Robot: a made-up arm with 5 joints. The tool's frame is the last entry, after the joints.
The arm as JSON. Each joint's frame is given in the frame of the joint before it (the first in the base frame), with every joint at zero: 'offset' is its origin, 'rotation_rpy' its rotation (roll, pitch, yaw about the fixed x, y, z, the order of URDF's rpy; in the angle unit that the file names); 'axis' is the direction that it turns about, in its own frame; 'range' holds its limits. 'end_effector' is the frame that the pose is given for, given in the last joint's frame.
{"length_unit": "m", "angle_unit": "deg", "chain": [
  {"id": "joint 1", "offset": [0.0, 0.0, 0.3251], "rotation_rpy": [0.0, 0.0, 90.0], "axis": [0.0, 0.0, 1.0], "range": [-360.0, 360.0]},
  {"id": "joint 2", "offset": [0.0, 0.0, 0.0], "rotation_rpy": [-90.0, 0.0, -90.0], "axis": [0.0, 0.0, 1.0], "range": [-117.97, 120.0]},
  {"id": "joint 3", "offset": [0.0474, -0.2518, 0.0], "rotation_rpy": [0.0, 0.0, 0.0], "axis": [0.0, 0.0, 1.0], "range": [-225.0, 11.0]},
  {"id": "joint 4", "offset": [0.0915, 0.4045, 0.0], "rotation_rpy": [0.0, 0.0, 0.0], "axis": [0.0, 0.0, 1.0], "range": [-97.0, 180.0]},
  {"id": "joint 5", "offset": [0.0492, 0.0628, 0.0], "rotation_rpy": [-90.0, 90.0, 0.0], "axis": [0.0, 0.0, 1.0], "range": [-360.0, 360.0]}
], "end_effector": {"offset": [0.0, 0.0, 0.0], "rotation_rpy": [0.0, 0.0, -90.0]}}
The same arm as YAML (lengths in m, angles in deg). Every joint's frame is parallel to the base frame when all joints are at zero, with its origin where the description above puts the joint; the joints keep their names.
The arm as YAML. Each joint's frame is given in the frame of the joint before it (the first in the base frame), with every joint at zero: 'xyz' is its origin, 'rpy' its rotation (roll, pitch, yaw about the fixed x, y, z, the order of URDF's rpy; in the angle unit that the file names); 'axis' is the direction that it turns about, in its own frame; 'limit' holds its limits. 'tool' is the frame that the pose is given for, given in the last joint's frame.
units:
  length: m
  angle: deg
joints:
  - name: joint 1
    type: revolute
    origin:
      xyz: [0.0, 0.0, 0.3251]
      rpy: [0.0, 0.0, 0.0]
    axis: [0.0, 0.0, 1.0]
    limit:
      lower: -360.0
      upper: 360.0
  - name: joint 2
    type: revolute
    origin:
      xyz: [0.0, 0.0, 0.0]
      rpy: [0.0, 0.0, 0.0]
    axis: [0.0, 1.0, 0.0]
    limit:
      lower: -117.97
      upper: 120.0
  - name: joint 3
    type: revolute
    origin:
      xyz: [0.0474, 0.0, 0.2518]
      rpy: [0.0, 0.0, 0.0]
    axis: [0.0, 1.0, 0.0]
    limit:
      lower: -225.0
      upper: 11.0
  - name: joint 4
    type: revolute
    origin:
      xyz: [0.0915, 0.0, -0.4045]
      rpy: [0.0, 0.0, 0.0]
    axis: [0.0, 1.0, 0.0]
    limit:
      lower: -97.0
      upper: 180.0
  - name: joint 5
    type: revolute
    origin:
      xyz: [0.0492, 0.0, -0.0628]
      rpy: [0.0, 0.0, 0.0]
    axis: [0.0, 0.0, -1.0]
    limit:
      lower: -360.0
      upper: 360.0
tool:
  origin:
    xyz: [0.0, 0.0, 0.0]
    rpy: [180.0, 0.0, 0.0]

